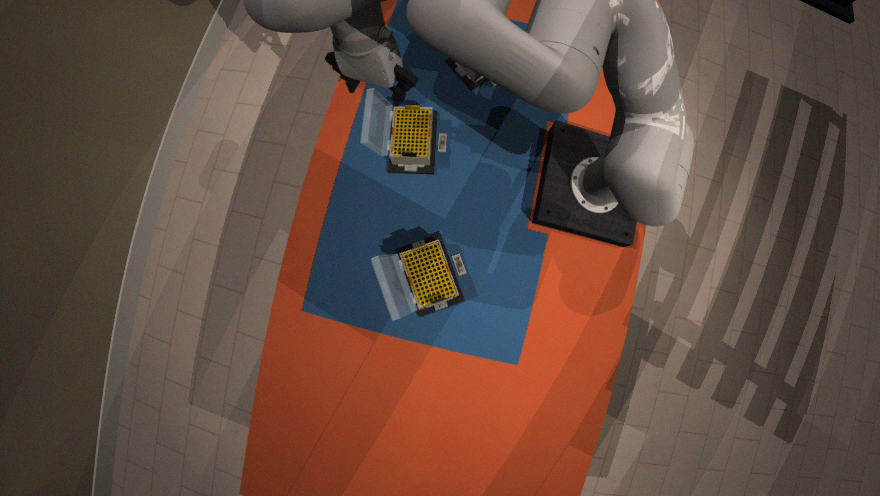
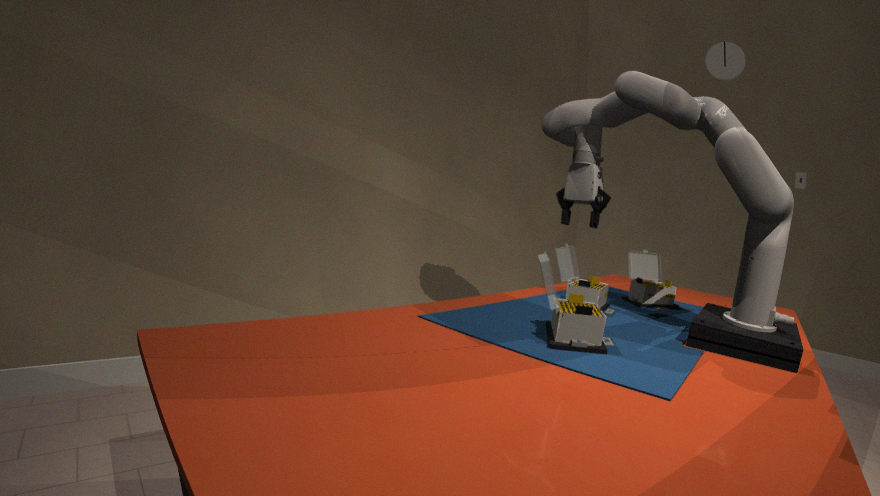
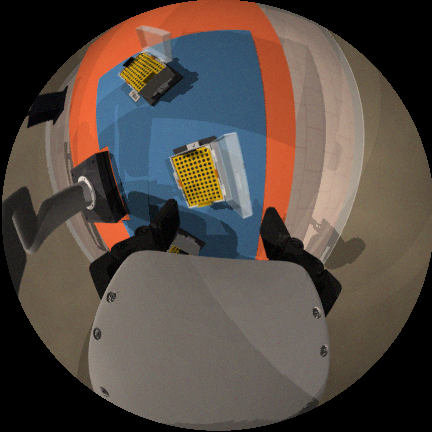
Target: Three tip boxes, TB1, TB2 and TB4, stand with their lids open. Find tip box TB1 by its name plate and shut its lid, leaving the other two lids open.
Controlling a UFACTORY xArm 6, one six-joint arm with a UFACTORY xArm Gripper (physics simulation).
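Pixels of known places: gripper, between the fingertips: [image 1: 376, 93] [image 2: 578, 226] [image 3: 220, 214]; arm's base, origin of its link: [image 1: 596, 185] [image 2: 748, 323] [image 3: 86, 192].
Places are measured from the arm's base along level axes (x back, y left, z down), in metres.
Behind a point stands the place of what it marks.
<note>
The middle tip box [image 1: 412, 131] @(x -0.422, y -0.018, z -0.006 m) [image 2: 587, 294] [image 3: 198, 176] @(x -0.427, y -0.013, z -0.007 m), with yellow tips, has its clear lid [image 1: 376, 123] @(x -0.494, y -0.005, z -0.044 m) [image 2: 566, 263] @(x -0.497, y -0.010, z -0.051 m) [image 3: 234, 172] @(x -0.496, y 0.008, z -0.096 m) standing open. The near tip box [image 1: 429, 272] @(x -0.315, y 0.269, z -0.006 m) [image 2: 579, 326] [image 3: 142, 71] @(x -0.324, y 0.259, z -0.007 m) has its lid [image 1: 394, 286] @(x -0.373, y 0.312, z -0.043 m) [image 2: 547, 280] @(x -0.343, y 0.362, z -0.061 m) [image 3: 155, 42] open. The third tip box [image 2: 651, 292] @(x -0.301, y -0.217, z 0.009 m) [image 3: 185, 245] @(x -0.347, y -0.223, z 0.012 m), partly hidden by the arm and gripper, has its lid [image 2: 644, 266] @(x -0.365, y -0.321, z -0.051 m) open. Small name plates [image 1: 442, 142] @(x -0.357, y -0.028, z 0.049 m) [image 1: 459, 264] @(x -0.258, y 0.236, z 0.049 m) are unreadable, so I cannot tell which is TB1. My gripper [image 1: 374, 92] @(x -0.479, y -0.022, z -0.151 m) [image 2: 579, 221] @(x -0.479, y -0.022, z -0.151 m) [image 3: 220, 214] @(x -0.479, y -0.022, z -0.151 m) is open and empty, high above the boxes near the middle one.
The boxes stand on a blue mat [image 1: 369, 246] @(x -0.460, y 0.242, z 0.051 m) [image 2: 492, 326] @(x -0.456, y 0.344, z 0.051 m) [image 3: 225, 75] @(x -0.498, y 0.222, z 0.051 m) on the orange table [image 1: 400, 418] @(x -0.306, y 0.605, z 0.054 m) [image 2: 369, 418] @(x -0.306, y 0.744, z 0.054 m). The black arm base [image 1: 566, 147] @(x -0.084, y -0.067, z -0.005 m) [image 2: 739, 348] @(x -0.008, y 0.109, z 0.033 m) [image 3: 107, 195] @(x -0.118, y -0.031, z 0.006 m) stands at the mat's side. The arm spans above the mat.
</note>
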